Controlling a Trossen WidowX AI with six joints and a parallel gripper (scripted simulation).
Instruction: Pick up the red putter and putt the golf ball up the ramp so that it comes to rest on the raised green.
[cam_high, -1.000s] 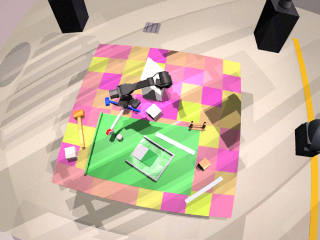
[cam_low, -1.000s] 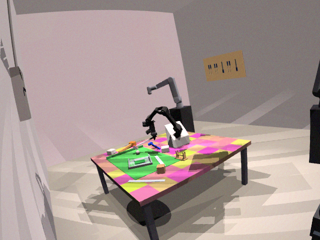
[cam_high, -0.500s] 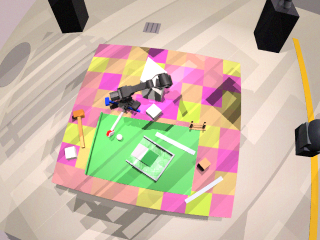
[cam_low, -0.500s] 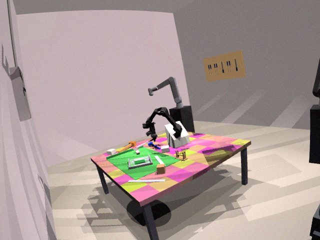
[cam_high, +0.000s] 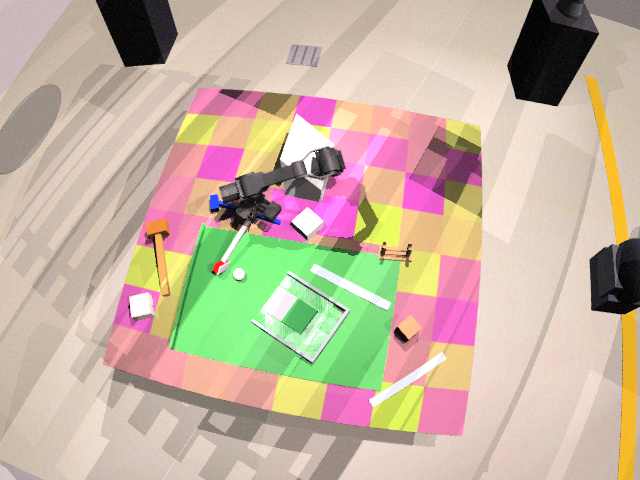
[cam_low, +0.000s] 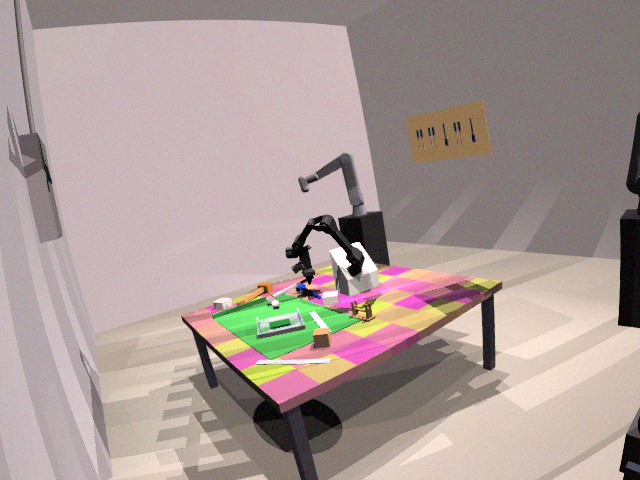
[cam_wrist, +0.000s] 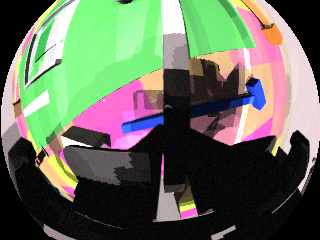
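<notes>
My gripper tip is 80 mm to the left of the blue putter, 60 mm above it and 40 mm past it. The rest, counted from my gripper tip: wooden stand: 490 mm to the left, 90 mm ahead, 40 mm below; then red putter: 100 mm ahead, 50 mm to the right; then white golf ball: 220 mm ahead, 50 mm to the right, 50 mm below.
</notes>
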